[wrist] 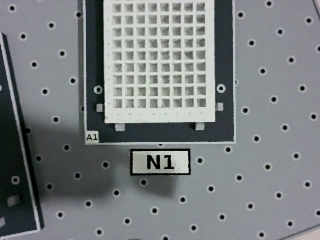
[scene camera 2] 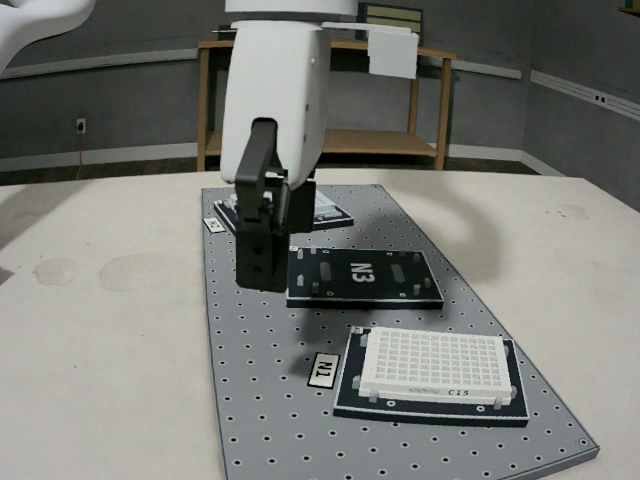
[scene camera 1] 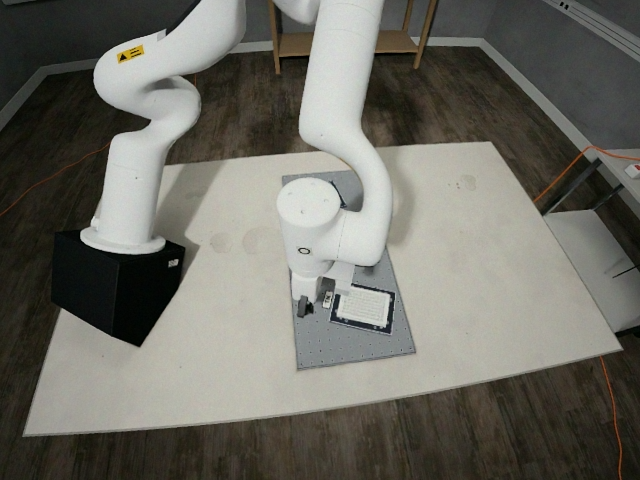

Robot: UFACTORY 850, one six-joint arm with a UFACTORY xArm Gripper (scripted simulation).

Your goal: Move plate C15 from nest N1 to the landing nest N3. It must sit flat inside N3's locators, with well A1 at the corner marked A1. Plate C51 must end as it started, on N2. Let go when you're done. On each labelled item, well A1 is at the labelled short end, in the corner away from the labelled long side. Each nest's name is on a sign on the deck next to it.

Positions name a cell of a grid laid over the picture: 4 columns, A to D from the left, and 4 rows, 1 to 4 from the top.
Labels:
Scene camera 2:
my gripper: B3
N1 sign: C4
nest N1: C4
nest N3: C3
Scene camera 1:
nest N1: C3

